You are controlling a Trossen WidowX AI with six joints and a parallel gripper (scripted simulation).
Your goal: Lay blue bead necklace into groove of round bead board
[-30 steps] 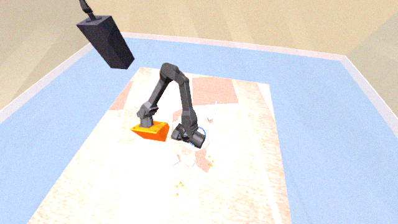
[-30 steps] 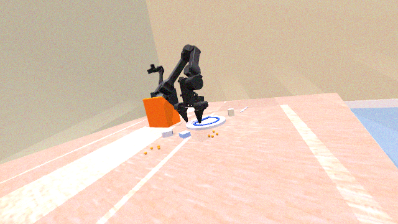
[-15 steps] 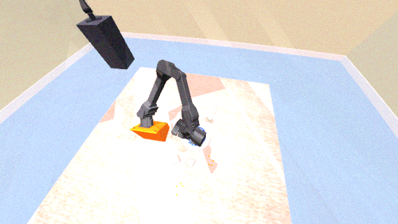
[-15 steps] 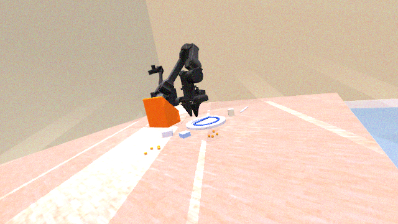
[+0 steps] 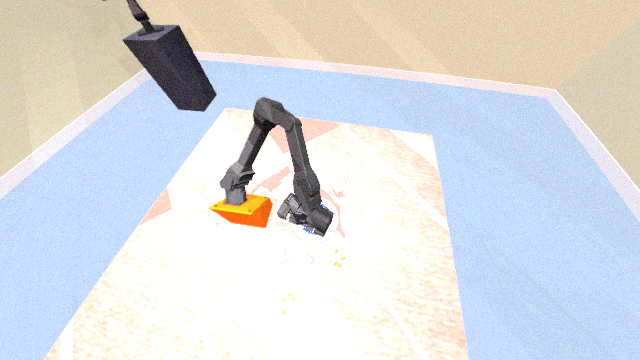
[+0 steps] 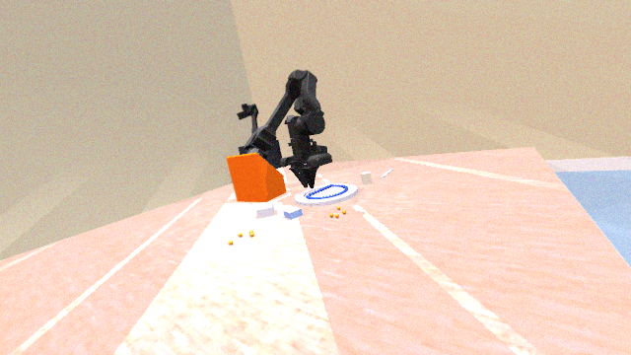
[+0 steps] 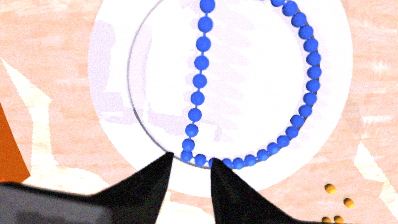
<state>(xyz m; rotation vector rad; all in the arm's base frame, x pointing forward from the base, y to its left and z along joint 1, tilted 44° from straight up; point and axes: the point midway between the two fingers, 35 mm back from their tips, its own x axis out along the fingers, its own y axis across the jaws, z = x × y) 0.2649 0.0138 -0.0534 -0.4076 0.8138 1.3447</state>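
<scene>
My gripper tip is 40 mm to the right of the round white bead board, 30 mm short of it and 30 mm above it. Round my gripper tip: white block: 130 mm to the right, 70 mm behind, 30 mm below; light blue cube: 130 mm to the right, 30 mm below, 30 mm ahead; beige cube: 180 mm to the left, 120 mm ahead, 20 mm below.
</scene>
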